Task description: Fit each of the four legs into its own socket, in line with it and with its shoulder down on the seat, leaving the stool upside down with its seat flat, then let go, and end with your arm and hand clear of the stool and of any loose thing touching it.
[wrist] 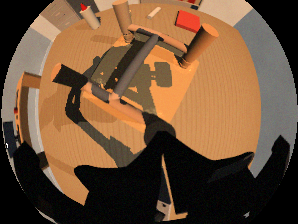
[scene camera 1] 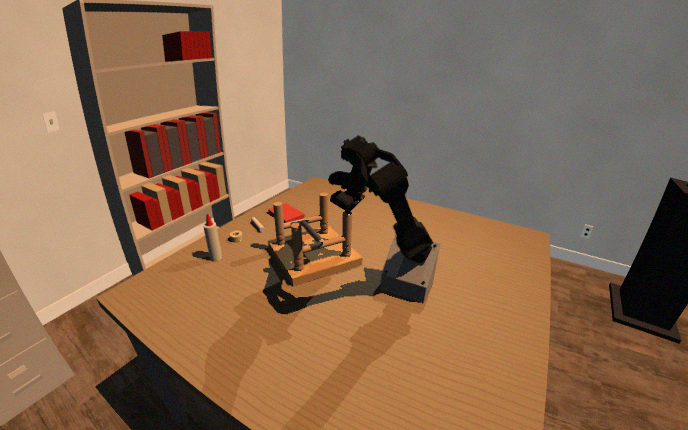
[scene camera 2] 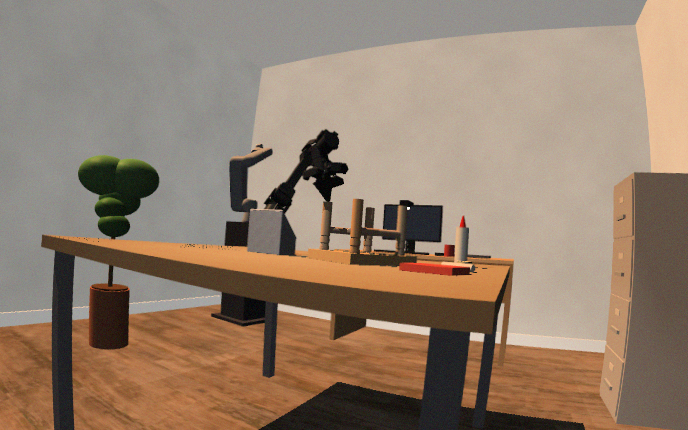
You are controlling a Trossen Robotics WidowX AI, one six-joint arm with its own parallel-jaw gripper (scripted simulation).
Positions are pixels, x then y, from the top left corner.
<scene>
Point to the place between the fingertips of the gripper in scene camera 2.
328, 201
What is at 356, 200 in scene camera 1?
The gripper.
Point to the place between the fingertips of the gripper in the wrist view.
At 161, 135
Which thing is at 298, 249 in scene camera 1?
A leg.
</scene>
